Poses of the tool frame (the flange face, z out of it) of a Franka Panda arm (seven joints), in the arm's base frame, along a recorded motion.
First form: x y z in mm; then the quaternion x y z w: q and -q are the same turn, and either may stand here.
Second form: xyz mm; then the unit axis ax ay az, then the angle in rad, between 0 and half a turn. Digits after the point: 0 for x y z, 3 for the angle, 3 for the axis.
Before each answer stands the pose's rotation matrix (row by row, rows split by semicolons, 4 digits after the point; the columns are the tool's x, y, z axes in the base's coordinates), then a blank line. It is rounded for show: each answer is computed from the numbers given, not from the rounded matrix.
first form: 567, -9, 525, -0.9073, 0.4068, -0.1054, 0.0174
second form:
0.6468 -0.7344 0.2054; -0.7418 -0.6685 -0.0542; 0.1771 -0.1173 -0.9772

567, -9, 525, -0.907, 0.407, -0.105, 3.107
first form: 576, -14, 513, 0.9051, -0.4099, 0.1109, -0.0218
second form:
0.6394 -0.7372 0.2186; -0.7468 -0.6630 -0.0515; 0.1829 -0.1304 -0.9745

576, -14, 513, -0.905, 0.410, -0.111, 3.098
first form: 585, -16, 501, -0.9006, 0.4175, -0.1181, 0.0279
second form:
0.6235 -0.7453 0.2360; -0.7585 -0.6499 -0.0484; 0.1894 -0.1489 -0.9706

585, -16, 501, -0.901, 0.418, -0.118, 3.086
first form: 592, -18, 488, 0.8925, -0.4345, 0.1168, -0.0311
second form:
0.5951 -0.7684 0.2355; -0.7829 -0.6205 -0.0460; 0.1815 -0.1570 -0.9708

592, -18, 488, -0.893, 0.435, -0.117, 3.079
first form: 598, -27, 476, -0.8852, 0.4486, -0.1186, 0.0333
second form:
0.5694 -0.7863 0.2398; -0.8021 -0.5953 -0.0475; 0.1801 -0.1654 -0.9697

598, -27, 476, -0.886, 0.449, -0.119, 3.075
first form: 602, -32, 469, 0.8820, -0.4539, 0.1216, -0.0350
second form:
0.5584 -0.7922 0.2463; -0.8092 -0.5855 -0.0487; 0.1827 -0.1721 -0.9680

602, -32, 469, -0.883, 0.454, -0.122, 3.072
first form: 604, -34, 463, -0.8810, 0.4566, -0.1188, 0.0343
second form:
0.5548 -0.7964 0.2407; -0.8127 -0.5807 -0.0481; 0.1780 -0.1689 -0.9694

604, -34, 463, -0.882, 0.457, -0.119, 3.073
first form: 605, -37, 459, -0.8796, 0.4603, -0.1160, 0.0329
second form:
0.5494 -0.8020 0.2343; -0.8173 -0.5741 -0.0489; 0.1738 -0.1646 -0.9709

605, -37, 459, -0.880, 0.461, -0.116, 3.076
